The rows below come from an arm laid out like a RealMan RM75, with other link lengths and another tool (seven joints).
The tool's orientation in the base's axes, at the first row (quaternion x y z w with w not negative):
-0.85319 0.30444 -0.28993 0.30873
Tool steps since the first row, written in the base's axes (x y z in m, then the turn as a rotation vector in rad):
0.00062 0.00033 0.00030 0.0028 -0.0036 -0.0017
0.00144 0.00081 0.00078 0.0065 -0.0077 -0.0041
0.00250 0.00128 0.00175 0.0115 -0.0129 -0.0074
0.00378 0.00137 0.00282 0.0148 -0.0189 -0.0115
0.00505 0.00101 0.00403 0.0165 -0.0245 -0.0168
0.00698 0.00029 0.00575 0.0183 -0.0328 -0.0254
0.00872 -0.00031 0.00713 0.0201 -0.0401 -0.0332
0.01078 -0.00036 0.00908 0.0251 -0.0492 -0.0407
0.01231 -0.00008 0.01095 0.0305 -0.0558 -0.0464
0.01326 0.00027 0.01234 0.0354 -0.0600 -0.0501
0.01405 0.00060 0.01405 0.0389 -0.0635 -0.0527
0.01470 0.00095 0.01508 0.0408 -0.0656 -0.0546
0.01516 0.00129 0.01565 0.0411 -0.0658 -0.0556
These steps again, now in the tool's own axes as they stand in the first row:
0.00026 -0.00063 0.00035 0.0038 0.0025 0.0017
0.00060 -0.00154 0.00077 0.0083 0.0055 0.0044
0.00126 -0.00288 0.00103 0.0142 0.0093 0.0081
0.00235 -0.00413 0.00125 0.0192 0.0148 0.0109
0.00380 -0.00518 0.00122 0.0226 0.0215 0.0135
0.00607 -0.00660 0.00118 0.0270 0.0321 0.0173
0.00804 -0.00779 0.00127 0.0308 0.0415 0.0210
0.01001 -0.00983 0.00141 0.0381 0.0508 0.0260
0.01137 -0.01184 0.00135 0.0445 0.0571 0.0310
0.01217 -0.01336 0.00123 0.0494 0.0606 0.0353
0.01297 -0.01504 0.00079 0.0533 0.0634 0.0381
0.01347 -0.01620 0.00070 0.0555 0.0654 0.0399
0.01370 -0.01697 0.00077 0.0555 0.0662 0.0407

